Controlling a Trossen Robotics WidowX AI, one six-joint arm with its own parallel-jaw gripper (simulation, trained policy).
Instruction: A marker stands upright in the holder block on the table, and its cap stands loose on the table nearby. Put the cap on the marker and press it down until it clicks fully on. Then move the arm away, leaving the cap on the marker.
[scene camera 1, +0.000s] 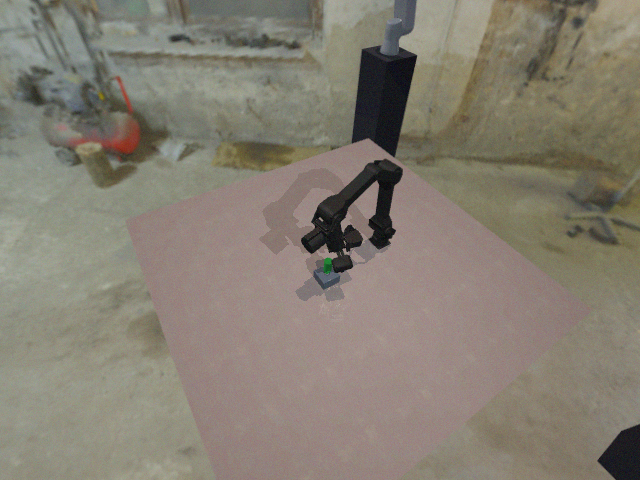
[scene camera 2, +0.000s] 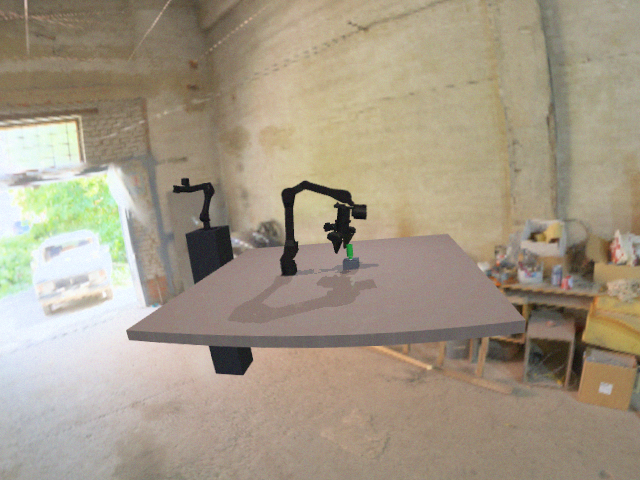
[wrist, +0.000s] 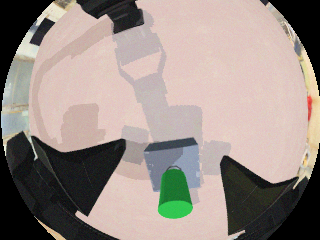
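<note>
Scene camera 1 shows the robot's gripper (scene camera 1: 339, 261). In the wrist view, the gripper (wrist: 175, 154) appears again, together with a green cap (wrist: 174, 201).
</note>
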